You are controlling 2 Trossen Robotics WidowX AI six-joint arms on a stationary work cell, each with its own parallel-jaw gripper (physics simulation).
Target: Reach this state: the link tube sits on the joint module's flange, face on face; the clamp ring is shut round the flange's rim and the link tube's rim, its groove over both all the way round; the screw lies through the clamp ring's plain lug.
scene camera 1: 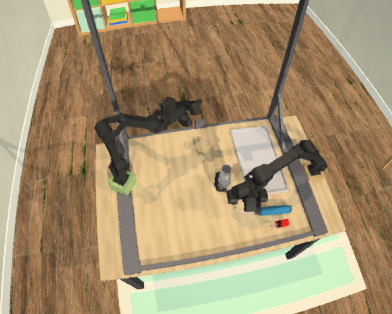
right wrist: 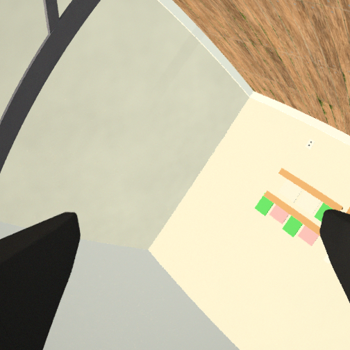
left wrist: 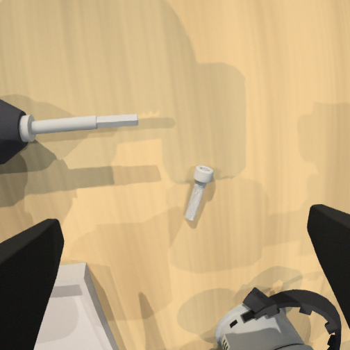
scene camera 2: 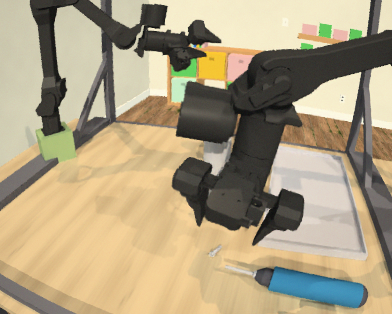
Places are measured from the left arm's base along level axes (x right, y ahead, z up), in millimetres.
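Pixels of known places: left gripper, between the fingertips: [scene camera 1: 242, 204] [scene camera 2: 226, 234]; right gripper, between the fingertips: [scene camera 1: 195, 100] [scene camera 2: 213, 48]; left arm's base, origin of its link: [scene camera 1: 314, 169]; right arm's base, origin of its link: [scene camera 1: 120, 178] [scene camera 2: 52, 130].
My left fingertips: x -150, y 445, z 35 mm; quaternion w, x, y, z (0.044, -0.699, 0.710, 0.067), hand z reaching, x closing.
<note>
For each thing: its top centre in the pictures, then the offset to it from my left fingertips. "*": a spot on its surface instead.
- screw, centre of its top: [scene camera 2: 216, 248] dy +17, dx +15, dz -51 mm
- grey link tube, centre of its top: [scene camera 2: 218, 136] [scene camera 1: 226, 169] dy +60, dx +143, dz +98 mm
- black clamp ring, centre of its top: [scene camera 1: 224, 178] dy +60, dx +143, dz +2 mm
- blue-handled driver, a spot on its surface: [scene camera 2: 317, 286] [scene camera 1: 275, 211] * dy -161, dx -51, dz -25 mm
- small red tool, centre of its top: [scene camera 1: 279, 223] dy -168, dx -112, dz -28 mm
- pale tray, centre of its top: [scene camera 2: 313, 187] [scene camera 1: 258, 158] dy -154, dx +267, dz -46 mm
The screw [scene camera 2: 215, 251] [left wrist: 195, 195] lies on its side on the table below my left gripper [scene camera 2: 228, 234] [left wrist: 186, 226], which is open with nothing between its fingers. The grey link tube [scene camera 1: 225, 172] stands upright on the joint module at mid-table; in scene camera 2 my left arm mostly hides them. The black clamp ring [scene camera 1: 218, 181] [left wrist: 310, 295] is at the module; in the left wrist view one curved half stands out from the grey body. Its seating on the rims cannot be made out. My right gripper [scene camera 1: 194, 113] [scene camera 2: 211, 48] [right wrist: 205, 225] is open and empty, high beyond the table's far edge.
A blue-handled driver [scene camera 1: 276, 210] [scene camera 2: 317, 286] lies beside the screw, its shaft [left wrist: 82, 123] pointing towards it. A small red tool [scene camera 1: 282, 223] lies nearby. A pale tray [scene camera 1: 252, 145] [scene camera 2: 320, 200] lies behind the left gripper. A green block [scene camera 1: 123, 184] [scene camera 2: 57, 145] is at the right arm's base.
</note>
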